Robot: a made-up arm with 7 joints. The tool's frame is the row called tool.
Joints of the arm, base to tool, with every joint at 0 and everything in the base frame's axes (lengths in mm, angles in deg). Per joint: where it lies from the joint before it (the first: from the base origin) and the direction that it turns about. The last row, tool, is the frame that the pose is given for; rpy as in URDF.
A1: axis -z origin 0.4 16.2 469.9
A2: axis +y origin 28.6 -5 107.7
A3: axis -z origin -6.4 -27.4 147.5
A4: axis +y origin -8.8 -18 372.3
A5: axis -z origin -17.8 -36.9 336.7
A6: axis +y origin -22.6 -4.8 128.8
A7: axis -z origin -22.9 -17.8 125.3
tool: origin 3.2 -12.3 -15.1 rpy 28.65 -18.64 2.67
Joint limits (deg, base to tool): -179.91..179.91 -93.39..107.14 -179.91..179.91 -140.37..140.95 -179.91..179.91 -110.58..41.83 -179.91..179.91
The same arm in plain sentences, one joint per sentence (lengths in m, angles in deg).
The arm has seven revolute joints in a row. What follows holds with every joint at zero, and every direction is one of the base frame's.
The first joint lies 0.0004 m along +x and 0.0162 m along +y and 0.4699 m along +z from the base frame's origin and turns about -z, from -179.91 to 179.91 deg.
The second joint lies 0.0286 m along +x and 0.005 m along -y and 0.1077 m along +z from the first joint and turns about +y, from -93.39 to 107.14 deg.
The third joint lies 0.0064 m along -x and 0.0274 m along -y and 0.1475 m along +z from the second joint and turns about -z, from -179.91 to 179.91 deg.
The fourth joint lies 0.0088 m along -x and 0.018 m along -y and 0.3723 m along +z from the third joint and turns about +y, from -140.37 to 140.95 deg.
The fifth joint lies 0.0178 m along -x and 0.0369 m along -y and 0.3367 m along +z from the fourth joint and turns about -z, from -179.91 to 179.91 deg.
The sixth joint lies 0.0226 m along -x and 0.0048 m along -y and 0.1288 m along +z from the fifth joint and turns about +y, from -110.58 to 41.83 deg.
The seventh joint lies 0.0229 m along -x and 0.0178 m along -y and 0.1253 m along +z from the sixth joint and turns about -z, from -179.91 to 179.91 deg.
The tool frame, which is the frame that the pose is given for, lies 0.0032 m along +x and 0.0123 m along -y and 0.0151 m along -z from the seventh joint; its axes are the base frame's turned by roll 28.65, pitch -18.64 and yaw 2.67 deg (as in URDF: about the fixed x, then y, then z).

